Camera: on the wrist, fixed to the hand. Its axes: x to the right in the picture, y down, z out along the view.
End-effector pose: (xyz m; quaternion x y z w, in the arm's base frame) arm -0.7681 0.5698 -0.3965 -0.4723 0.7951 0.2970 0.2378
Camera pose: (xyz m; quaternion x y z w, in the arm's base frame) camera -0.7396 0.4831 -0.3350 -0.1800 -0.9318 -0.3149 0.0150
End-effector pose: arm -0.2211 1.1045 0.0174 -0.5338 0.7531 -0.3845 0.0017
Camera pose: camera -0.2284 1.1574 0.1136 0.1130 0.8915 -0.3491 0.2656
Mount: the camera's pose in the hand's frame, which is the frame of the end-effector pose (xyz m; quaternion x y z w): -0.0002 -0.0429 -0.1013 0.0621 0.0313 0.6625 0.7458
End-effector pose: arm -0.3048 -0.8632 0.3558 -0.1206 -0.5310 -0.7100 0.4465
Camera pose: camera -0.3067 -0.9488 0.2867 -0.3918 -0.3463 -0.2045 0.8275
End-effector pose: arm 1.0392 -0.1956 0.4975 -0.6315 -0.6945 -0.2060 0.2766
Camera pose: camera 1.0093 -0.2652 0.5773 -0.9074 -0.1037 0.0530 0.4037
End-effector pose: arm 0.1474 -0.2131 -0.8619 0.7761 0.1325 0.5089 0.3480
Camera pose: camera 0.0643 -0.1412 -0.8667 -0.6723 0.3729 -0.6262 0.1300
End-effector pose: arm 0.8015 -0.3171 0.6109 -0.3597 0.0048 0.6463 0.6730
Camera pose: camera 0.8854 -0.3629 0.5564 -0.2435 0.3031 0.9163 0.0959
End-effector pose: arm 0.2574 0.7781 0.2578 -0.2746 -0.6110 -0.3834 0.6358
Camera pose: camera 0.2795 0.6715 0.2421 -0.5581 -0.2777 0.1646 0.7644
